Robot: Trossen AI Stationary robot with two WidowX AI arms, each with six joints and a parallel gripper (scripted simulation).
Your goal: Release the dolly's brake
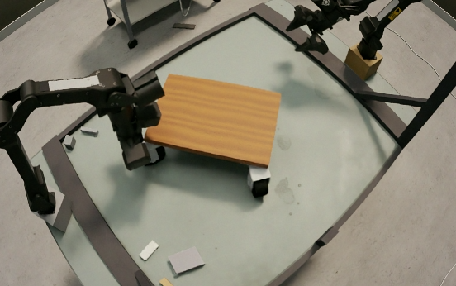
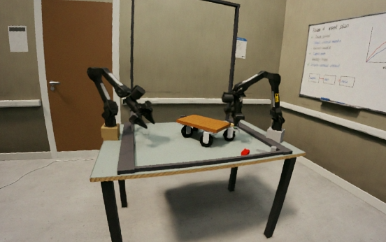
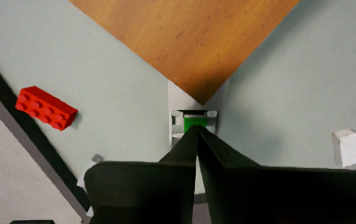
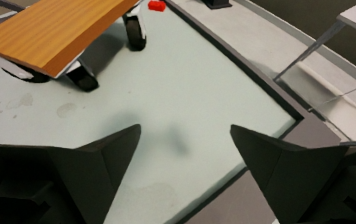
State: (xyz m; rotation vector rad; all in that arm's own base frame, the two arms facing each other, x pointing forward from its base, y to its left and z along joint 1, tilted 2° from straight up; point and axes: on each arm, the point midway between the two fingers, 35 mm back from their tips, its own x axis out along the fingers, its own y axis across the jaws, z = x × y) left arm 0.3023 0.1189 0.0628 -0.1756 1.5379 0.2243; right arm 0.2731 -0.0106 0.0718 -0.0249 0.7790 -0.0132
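My left gripper is now 10 mm to the right of the brake pedal and 60 mm above it. From my left hand the other things lie so: white piece: 230 mm behind, 100 mm to the left, 130 mm below; red brick: 200 mm ahead, 10 mm to the left, 120 mm below.
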